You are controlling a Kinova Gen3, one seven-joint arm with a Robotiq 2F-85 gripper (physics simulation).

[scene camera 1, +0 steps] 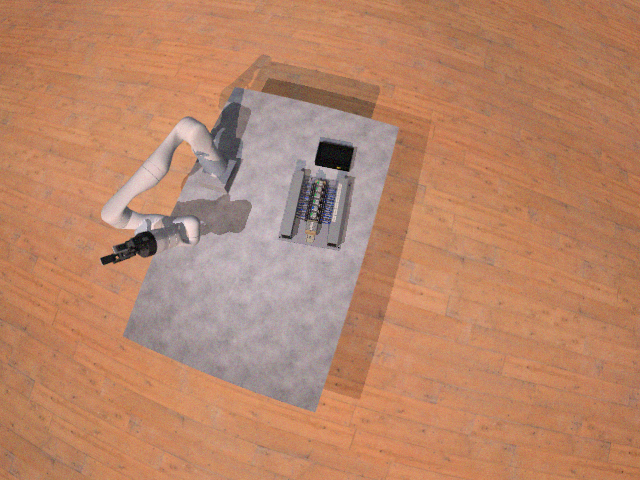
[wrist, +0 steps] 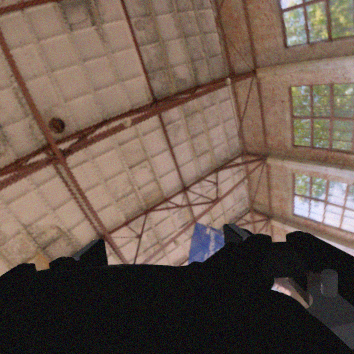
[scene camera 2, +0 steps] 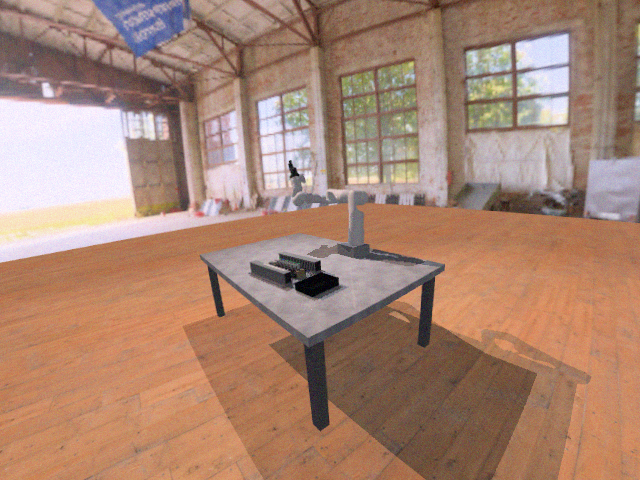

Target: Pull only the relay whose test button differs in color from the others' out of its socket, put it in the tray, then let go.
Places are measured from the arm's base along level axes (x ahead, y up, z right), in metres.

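Pixels of known places: gripper, fingertip midpoint: [scene camera 1: 106, 256] [wrist: 164, 245] [scene camera 2: 292, 164]; arm's base, origin of the base link: [scene camera 1: 217, 168] [scene camera 2: 355, 244].
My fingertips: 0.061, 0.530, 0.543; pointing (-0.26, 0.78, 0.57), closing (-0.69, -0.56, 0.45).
For each thing: its top centre in the pictures, then the offset to it from my fingertips, as dx, dy, dz. "*": a spot on its surface instead. Level surfaces: height alone.
- black tray, surface spot: [scene camera 2: 316, 284] * +0.411, -0.587, -0.751
- tan block, middle of its top: [scene camera 1: 311, 225] +0.434, -0.543, -0.412
- grey table, its level: dy -0.590
A row of small relays [scene camera 1: 316, 198] stands in sockets between two grey ducts in scene camera 1. Green specks show along the row and a bluish one near its lower part; they are too small to tell the odd test button surely. The black tray [scene camera 1: 333, 153] [scene camera 2: 316, 284] lies on the table just beyond the row's upper end. No relay can be made out in it. My gripper [scene camera 1: 111, 254] [scene camera 2: 291, 165] [wrist: 164, 245] is open and empty. It is high up, beyond the table's left edge in scene camera 1, far from relays and tray, and points upward and away.
Grey ducts [scene camera 1: 293, 204] [scene camera 2: 269, 272] flank the relays and blue wiring. A tan block [scene camera 1: 310, 233] sits at the row's lower end. The arm's base [scene camera 2: 354, 250] stands on the grey table [scene camera 1: 232, 310] [scene camera 2: 372, 289]. The wrist view shows roof beams, windows and a blue banner [wrist: 205, 243].
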